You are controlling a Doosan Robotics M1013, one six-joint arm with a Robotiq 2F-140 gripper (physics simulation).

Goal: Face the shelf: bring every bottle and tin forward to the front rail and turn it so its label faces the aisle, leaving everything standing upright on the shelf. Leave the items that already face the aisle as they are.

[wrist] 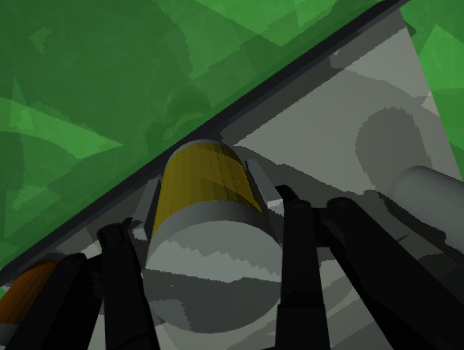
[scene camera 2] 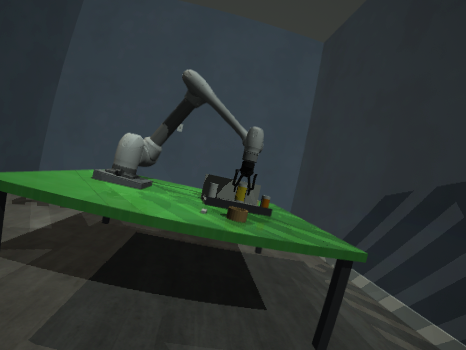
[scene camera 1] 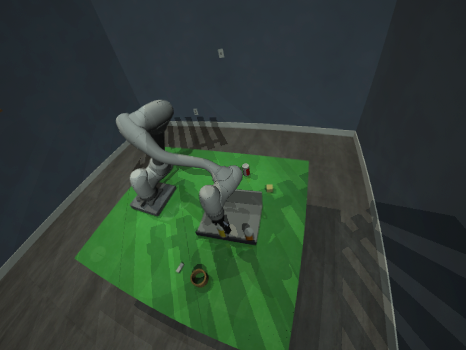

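Pixels of known places: gripper, fingertip midpoint: (scene camera 2: 239, 199); arm's base, link origin: (scene camera 2: 122, 174) (scene camera 1: 150, 195).
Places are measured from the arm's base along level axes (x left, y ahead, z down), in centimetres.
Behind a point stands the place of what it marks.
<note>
My gripper (scene camera 1: 223, 229) {x -14.5, y 75.5, z -1.8 cm} (scene camera 2: 244, 190) (wrist: 206, 189) {x -14.5, y 75.5, z -1.8 cm} is shut on a grey tin with a yellow label (scene camera 1: 222, 233) {x -17.4, y 76.4, z -6.2 cm} (scene camera 2: 242, 193) {x -17.4, y 75.8, z -5.9 cm} (wrist: 207, 177) {x -17.1, y 74.3, z -7.4 cm}. The tin is upright, close behind the dark front rail (scene camera 1: 210, 236) {x -18.3, y 66.2, z 2.3 cm} (scene camera 2: 255, 209) {x -16.3, y 85.9, z 2.0 cm} (wrist: 295, 75) {x -18.1, y 66.1, z -0.1 cm}, its yellow side towards the rail. Whether its base touches the shelf is unclear. An orange-labelled tin (scene camera 1: 249, 234) {x -14.2, y 92.8, z -7.1 cm} (scene camera 2: 265, 202) {x -15.1, y 91.4, z -3.2 cm} (wrist: 27, 290) {x -14.7, y 90.3, z -2.4 cm} stands near the rail on one side, orange towards the aisle. A plain grey-looking tin (scene camera 2: 213, 190) {x -4.8, y 59.5, z -3.0 cm} (wrist: 435, 200) {x -4.5, y 60.5, z -2.6 cm} stands on the other side; a thin red edge shows low on it in the wrist view.
The grey shelf (scene camera 1: 250, 212) {x 6.2, y 87.2, z 2.5 cm} (wrist: 320, 130) {x -12.4, y 65.1, z 2.5 cm} has a raised back panel (scene camera 1: 248, 197) {x 13.0, y 84.5, z -5.5 cm}. Behind it are a red and white tin (scene camera 1: 246, 170) {x 41.8, y 74.7, z -2.1 cm} and a yellow block (scene camera 1: 269, 188) {x 28.9, y 96.4, z 0.8 cm}. In front are a brown ring (scene camera 1: 193, 284) {x -49.5, y 69.4, z -0.3 cm} (scene camera 2: 237, 216) {x -49.6, y 69.8, z 2.3 cm} and a small white piece (scene camera 1: 180, 267) {x -43.1, y 55.3, z 3.4 cm} (scene camera 2: 204, 211) {x -46.3, y 54.9, z 3.6 cm}.
</note>
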